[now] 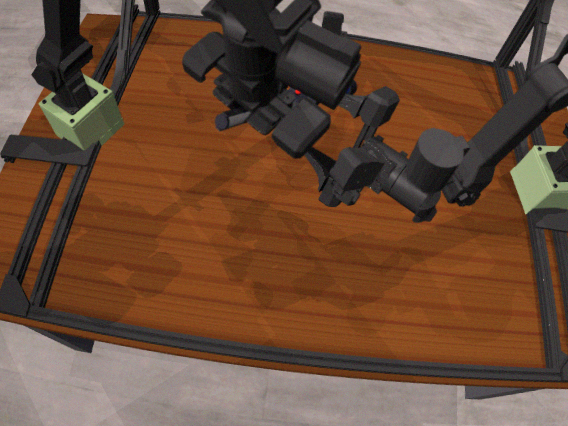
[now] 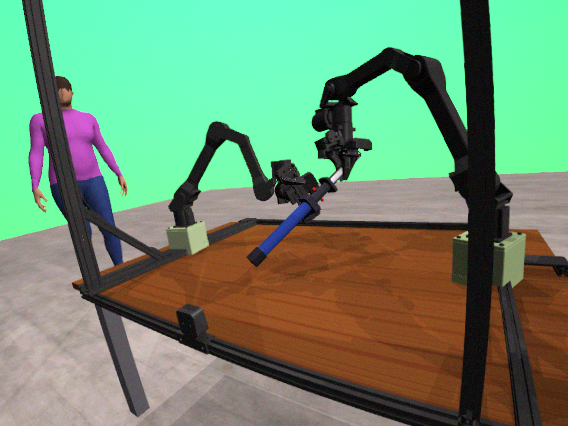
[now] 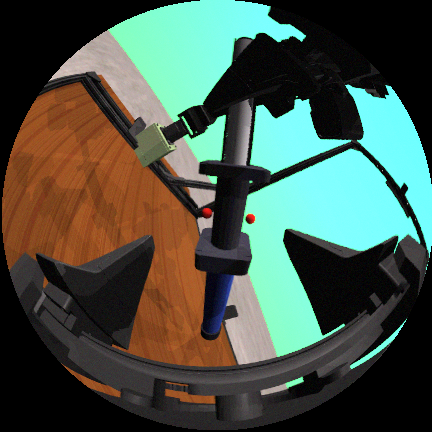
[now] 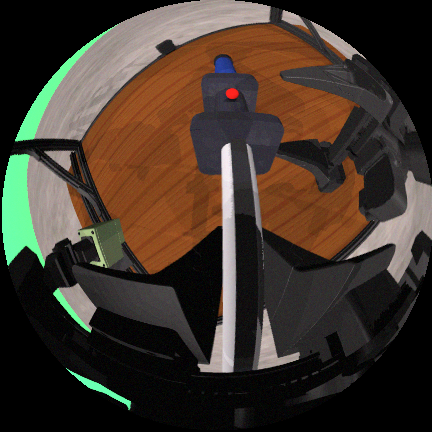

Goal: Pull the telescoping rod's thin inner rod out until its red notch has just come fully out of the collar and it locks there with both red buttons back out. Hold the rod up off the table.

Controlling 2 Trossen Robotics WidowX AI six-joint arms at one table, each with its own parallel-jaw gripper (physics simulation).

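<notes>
The rod hangs tilted above the table, its blue tube (image 2: pixel 287 225) (image 3: pixel 217 300) (image 4: pixel 224 65) at the lower end. Its dark collar (image 2: pixel 315 199) (image 3: pixel 230 212) has two flanges. Red buttons stand out on both sides, one (image 3: pixel 206 213) and the other (image 3: pixel 250 218). The pale inner rod (image 2: pixel 337 174) (image 3: pixel 237 137) (image 4: pixel 228 200) shows above the collar; I see no red notch on it. My right gripper (image 4: pixel 236 232) is shut on the inner rod near its upper end. My left gripper (image 3: pixel 219 239) (image 4: pixel 275 119) is open, its fingers apart on either side of the collar, not gripping it.
The wooden table (image 1: pixel 200 310) (image 2: pixel 350 350) lies below, with a dark rail (image 1: pixel 300 357) along its edge. The green base blocks (image 1: pixel 82 120) (image 2: pixel 187 237) carry the arms. A dark upright post (image 2: pixel 477 200) and a small black box (image 2: pixel 191 320) stand at the frame. A person (image 2: pixel 82 145) stands behind.
</notes>
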